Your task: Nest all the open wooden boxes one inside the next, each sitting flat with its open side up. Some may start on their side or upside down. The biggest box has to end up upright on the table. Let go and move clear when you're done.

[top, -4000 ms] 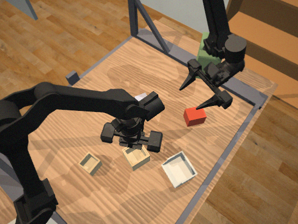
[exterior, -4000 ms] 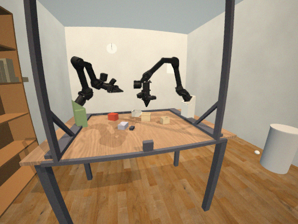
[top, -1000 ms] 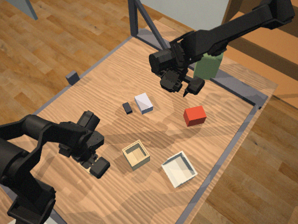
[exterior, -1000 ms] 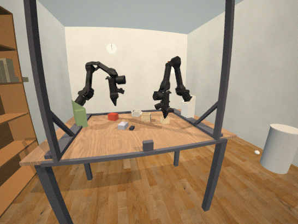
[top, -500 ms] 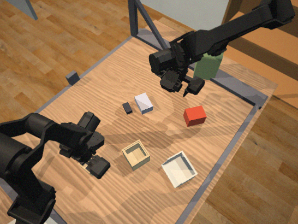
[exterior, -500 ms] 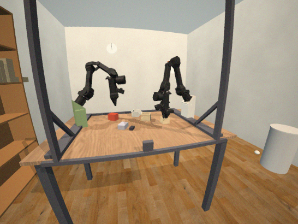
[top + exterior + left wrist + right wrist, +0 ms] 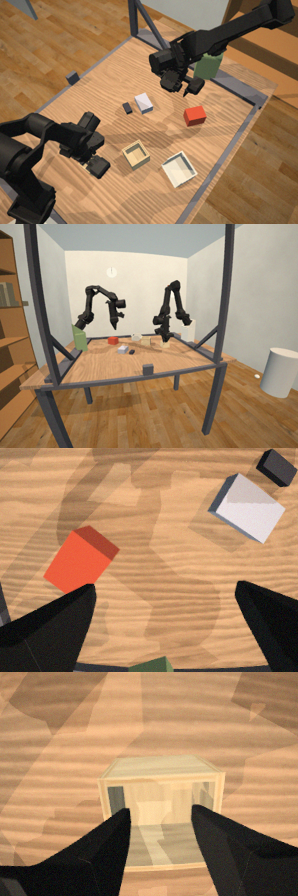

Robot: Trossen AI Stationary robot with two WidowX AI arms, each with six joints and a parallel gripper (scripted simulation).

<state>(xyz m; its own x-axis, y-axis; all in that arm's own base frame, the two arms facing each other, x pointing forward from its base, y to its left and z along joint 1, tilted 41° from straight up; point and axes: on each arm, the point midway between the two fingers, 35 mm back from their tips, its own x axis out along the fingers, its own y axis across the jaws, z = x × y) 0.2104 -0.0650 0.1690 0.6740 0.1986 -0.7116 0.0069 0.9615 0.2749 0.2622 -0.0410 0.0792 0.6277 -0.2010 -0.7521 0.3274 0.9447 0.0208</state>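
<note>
The small tan wooden box is 50 mm below my right hand. Also, from my right hand: white box (260 mm ahead, 200 mm to the left, 40 mm below); small dark block (70 mm behind, 270 mm to the left, 60 mm below); medium tan wooden box (110 mm ahead, 130 mm to the left, 50 mm below).
</note>
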